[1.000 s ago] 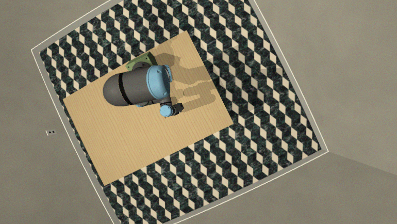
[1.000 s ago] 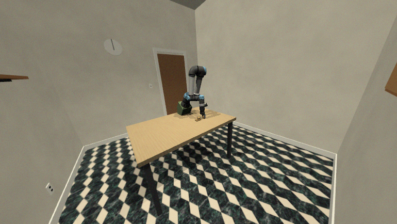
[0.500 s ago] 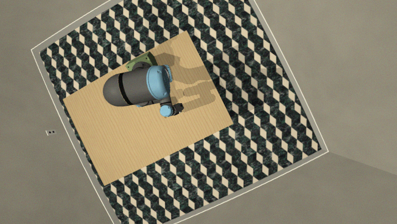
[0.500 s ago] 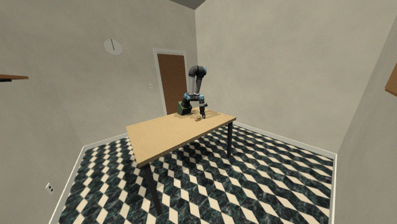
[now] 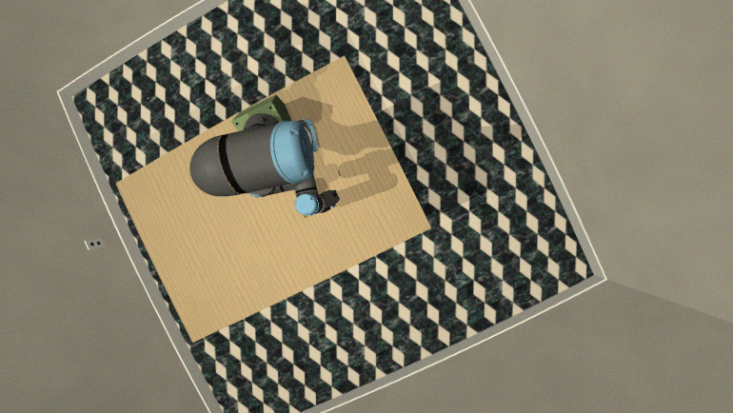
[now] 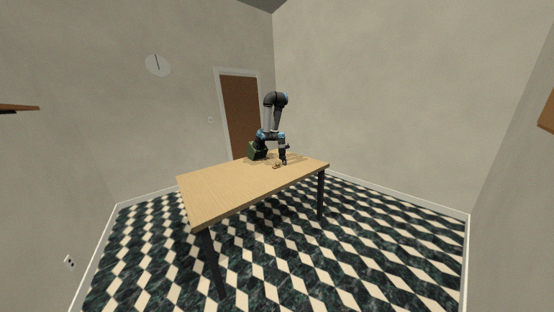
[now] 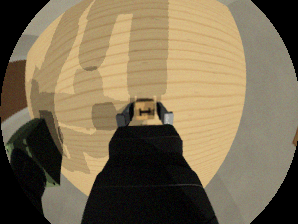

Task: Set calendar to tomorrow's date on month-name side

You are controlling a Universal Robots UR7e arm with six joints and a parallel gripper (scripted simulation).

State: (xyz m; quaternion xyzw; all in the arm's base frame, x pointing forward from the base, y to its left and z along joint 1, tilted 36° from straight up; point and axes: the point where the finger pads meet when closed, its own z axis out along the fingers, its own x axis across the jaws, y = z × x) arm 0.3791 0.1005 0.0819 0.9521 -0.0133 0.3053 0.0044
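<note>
My gripper is now 1 cm above the wooden cube. Also, from my hand: wooden tray 11 cm to the right, 2 cm below.
</note>
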